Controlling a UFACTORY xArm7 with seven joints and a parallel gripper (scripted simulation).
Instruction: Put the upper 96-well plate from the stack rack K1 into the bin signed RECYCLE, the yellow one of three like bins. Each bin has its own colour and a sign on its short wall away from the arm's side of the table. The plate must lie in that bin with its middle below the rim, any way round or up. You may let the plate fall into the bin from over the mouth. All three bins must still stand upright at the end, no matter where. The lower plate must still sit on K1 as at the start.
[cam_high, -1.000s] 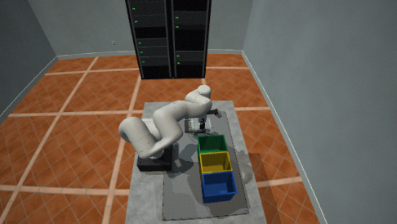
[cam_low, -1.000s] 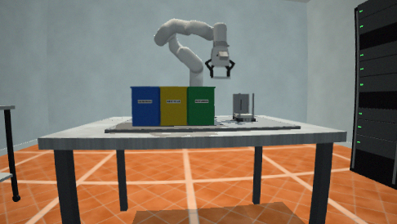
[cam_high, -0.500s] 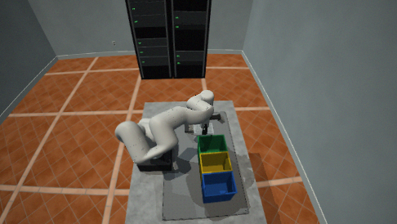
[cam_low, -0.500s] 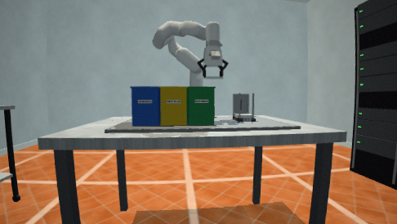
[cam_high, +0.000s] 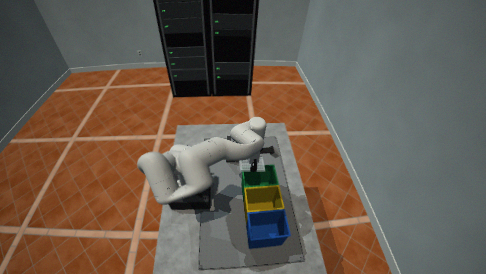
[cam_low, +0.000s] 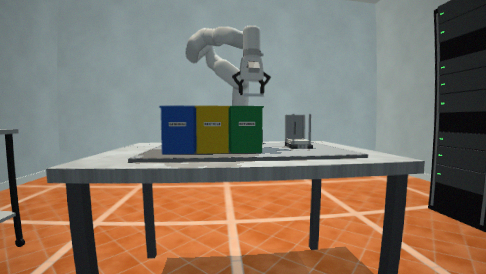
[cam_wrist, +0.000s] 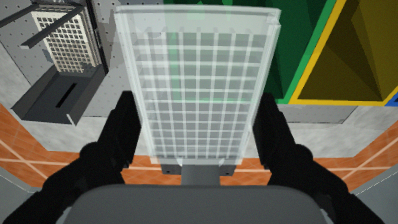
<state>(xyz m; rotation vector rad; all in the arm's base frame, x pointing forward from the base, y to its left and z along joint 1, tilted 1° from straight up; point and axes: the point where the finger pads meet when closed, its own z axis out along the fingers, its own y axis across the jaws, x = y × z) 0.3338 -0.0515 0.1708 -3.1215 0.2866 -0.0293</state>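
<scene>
The yellow recycle bin lies 10 mm ahead of my hand, 170 mm to the right of it and 160 mm below it. From my hand the other things lie so: green bin 30 mm ahead, 50 mm to the right, 160 mm below; then blue bin 10 mm behind, 300 mm to the right, 160 mm below.
</scene>
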